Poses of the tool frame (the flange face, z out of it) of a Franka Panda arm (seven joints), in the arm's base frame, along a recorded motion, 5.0 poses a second.
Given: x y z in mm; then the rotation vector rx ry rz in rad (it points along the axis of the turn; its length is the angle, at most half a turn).
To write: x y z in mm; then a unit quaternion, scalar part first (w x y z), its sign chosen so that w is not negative. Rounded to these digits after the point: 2 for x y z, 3 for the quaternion.
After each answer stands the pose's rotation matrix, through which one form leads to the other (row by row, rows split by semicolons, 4 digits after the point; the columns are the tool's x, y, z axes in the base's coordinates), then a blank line. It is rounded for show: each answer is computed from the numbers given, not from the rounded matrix.
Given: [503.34 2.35 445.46 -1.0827 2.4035 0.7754]
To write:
[503.34 2.35 445.46 0.196 -0.386 0.858 0.277]
-0.6248 -0.7712 0.1218; -0.5547 0.5482 0.6260; -0.5495 0.3236 -0.7703

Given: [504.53 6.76 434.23 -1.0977 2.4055 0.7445]
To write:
[504.53 6.76 434.23 0.196 -0.392 0.859 0.266]
-0.6160 -0.7772 0.1284; -0.5688 0.5516 0.6101; -0.5450 0.3028 -0.7819

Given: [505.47 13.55 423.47 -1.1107 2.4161 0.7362]
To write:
[505.47 13.55 423.47 0.190 -0.395 0.860 0.262]
-0.6154 -0.7791 0.1197; -0.5800 0.5504 0.6006; -0.5338 0.3002 -0.7905

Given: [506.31 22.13 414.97 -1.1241 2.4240 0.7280]
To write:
[506.31 22.13 414.97 0.185 -0.399 0.860 0.258]
-0.6133 -0.7818 0.1122; -0.5906 0.5483 0.5921; -0.5244 0.2968 -0.7980

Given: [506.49 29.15 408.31 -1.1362 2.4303 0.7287]
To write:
[506.49 29.15 408.31 0.180 -0.402 0.860 0.258]
-0.6120 -0.7842 0.1019; -0.5988 0.5437 0.5881; -0.5166 0.2989 -0.8024

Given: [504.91 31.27 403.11 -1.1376 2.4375 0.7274]
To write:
[504.91 31.27 403.11 0.177 -0.402 0.861 0.257]
-0.6147 -0.7827 0.0976; -0.6012 0.5450 0.5844; -0.5106 0.3005 -0.8056

